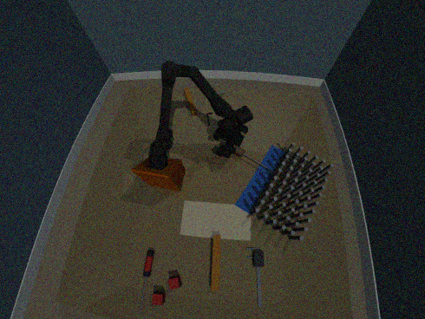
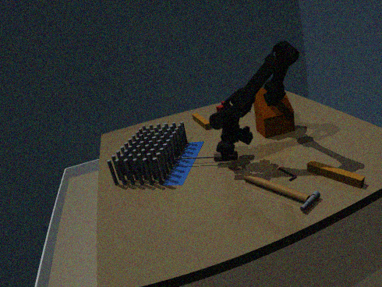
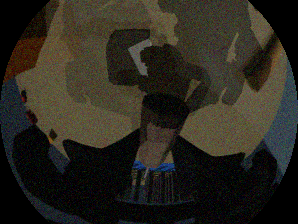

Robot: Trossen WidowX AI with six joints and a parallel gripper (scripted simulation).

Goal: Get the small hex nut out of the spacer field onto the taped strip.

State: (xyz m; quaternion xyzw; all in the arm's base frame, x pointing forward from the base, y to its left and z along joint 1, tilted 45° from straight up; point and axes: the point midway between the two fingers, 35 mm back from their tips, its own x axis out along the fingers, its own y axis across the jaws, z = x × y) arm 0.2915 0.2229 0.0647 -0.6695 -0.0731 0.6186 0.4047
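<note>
The hook tool lies 9 cm ahead of my gripper tip and 4 cm to the right of it. From my gripper tip the other things lie so: blue taped strip 15 cm ahead, 11 cm to the right, 2 cm below; hex key 21 cm to the left, 18 cm behind, 2 cm below.
</note>
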